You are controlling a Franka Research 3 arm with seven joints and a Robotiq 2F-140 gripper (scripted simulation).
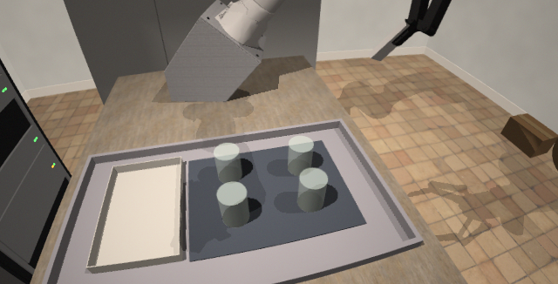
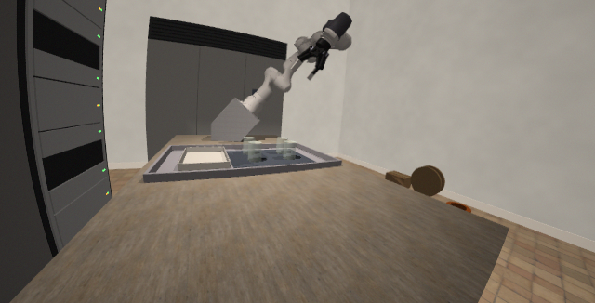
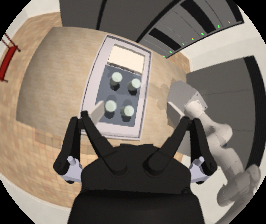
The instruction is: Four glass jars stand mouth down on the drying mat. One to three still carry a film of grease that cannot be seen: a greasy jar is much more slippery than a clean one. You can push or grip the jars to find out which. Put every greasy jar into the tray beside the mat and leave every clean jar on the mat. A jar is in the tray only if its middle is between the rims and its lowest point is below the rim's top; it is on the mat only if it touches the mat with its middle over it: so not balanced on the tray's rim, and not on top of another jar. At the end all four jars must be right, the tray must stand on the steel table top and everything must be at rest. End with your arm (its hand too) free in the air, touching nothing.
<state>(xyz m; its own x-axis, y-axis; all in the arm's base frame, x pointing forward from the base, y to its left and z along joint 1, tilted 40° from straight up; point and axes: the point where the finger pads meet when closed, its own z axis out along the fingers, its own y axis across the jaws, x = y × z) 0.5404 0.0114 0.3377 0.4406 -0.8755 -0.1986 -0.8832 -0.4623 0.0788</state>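
Now: the rimmed steel table top 1 cm behind my hand, 24 cm to the right of it and 45 cm below it. From my hand the other things lie so: dark drying mat: 5 cm behind, 13 cm to the right, 45 cm below; cream tray: 1 cm ahead, 45 cm to the right, 44 cm below.
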